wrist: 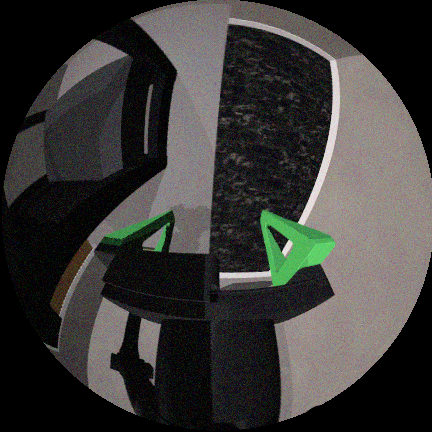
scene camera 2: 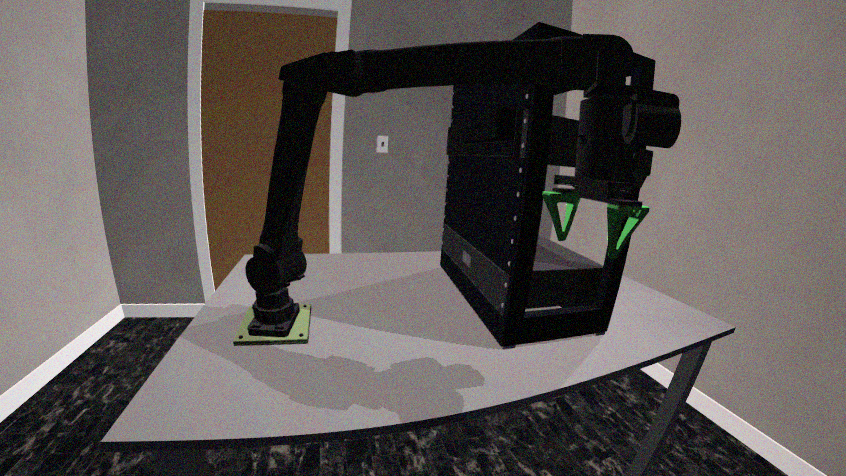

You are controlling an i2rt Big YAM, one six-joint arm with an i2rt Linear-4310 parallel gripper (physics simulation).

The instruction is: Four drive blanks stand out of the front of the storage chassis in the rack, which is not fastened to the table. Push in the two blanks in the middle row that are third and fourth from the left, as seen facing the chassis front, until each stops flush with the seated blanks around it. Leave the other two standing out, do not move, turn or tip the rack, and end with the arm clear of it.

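Pixels of known places: gripper, fingertip midpoint: (wrist: 217, 214) (scene camera 2: 585, 249); arm's base at its link origin: (scene camera 2: 275, 321).
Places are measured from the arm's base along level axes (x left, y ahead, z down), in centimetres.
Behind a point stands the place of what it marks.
The black rack (scene camera 2: 519, 296) {x -8.7, y 49.8, z -10.9 cm} (wrist: 152, 60) {x -6.7, y 72.9, z -13.0 cm} stands upright on the table, its panelled face towards the arm base in the scene view. That face is very dark; the storage chassis and its drive blanks cannot be made out, so which blanks stand out cannot be told. In the wrist view the rack's frame fills the upper left. My gripper (scene camera 2: 589, 246) {x -23.4, y 51.5, z -25.0 cm} (wrist: 217, 214) {x -23.4, y 51.5, z -25.0 cm} is open and empty, its green fingers pointing down at the rack's open side in the scene view. Whether it touches the rack cannot be told. The arm's long link crosses the rack's upper part in the scene view.
The table (scene camera 2: 378, 331) {x -0.7, y 22.8, z 1.2 cm} (wrist: 192, 150) {x -15.9, y 53.8, z 1.2 cm} carries the rack and the arm's base plate (scene camera 2: 300, 325) {x -1.2, y 5.9, z 0.0 cm}. A grey lower unit (scene camera 2: 482, 263) {x 5.7, y 46.4, z -12.7 cm} sits low in the rack. The table's edge runs beneath the gripper in the wrist view, with dark floor (wrist: 270, 135) and a wall (wrist: 385, 200) beyond.
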